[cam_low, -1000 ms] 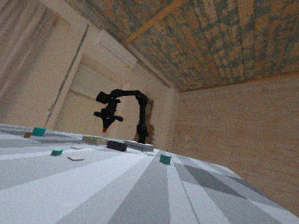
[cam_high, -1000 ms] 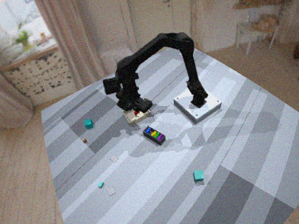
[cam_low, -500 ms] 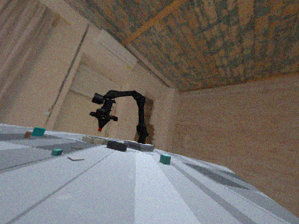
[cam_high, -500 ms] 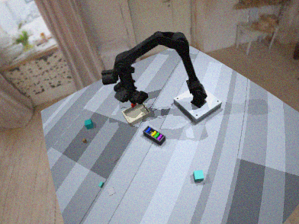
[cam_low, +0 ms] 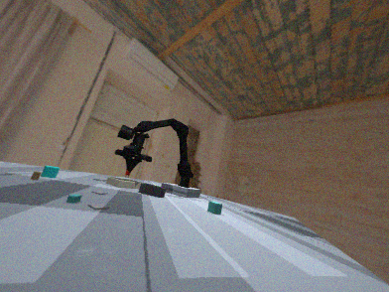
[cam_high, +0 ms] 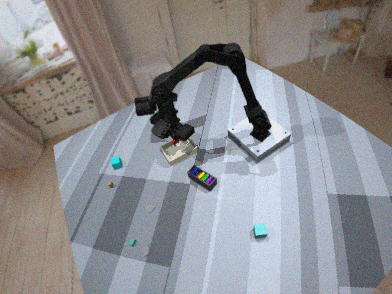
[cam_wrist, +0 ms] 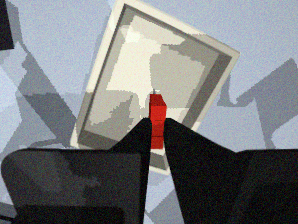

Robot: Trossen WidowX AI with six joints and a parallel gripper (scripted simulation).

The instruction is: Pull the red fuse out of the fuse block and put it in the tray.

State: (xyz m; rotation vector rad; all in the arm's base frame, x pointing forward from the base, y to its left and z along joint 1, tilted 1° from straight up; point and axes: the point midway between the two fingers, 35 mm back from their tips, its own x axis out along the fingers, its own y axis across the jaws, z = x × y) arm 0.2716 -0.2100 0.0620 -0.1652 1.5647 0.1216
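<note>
Right now the red fuse is 10 mm below my gripper tip. Round my gripper tip: tray 70 mm below; then blue fuse 30 mm ahead, 150 mm to the left, 50 mm below; then yellow fuse 20 mm ahead, 180 mm to the left, 50 mm below.
</note>
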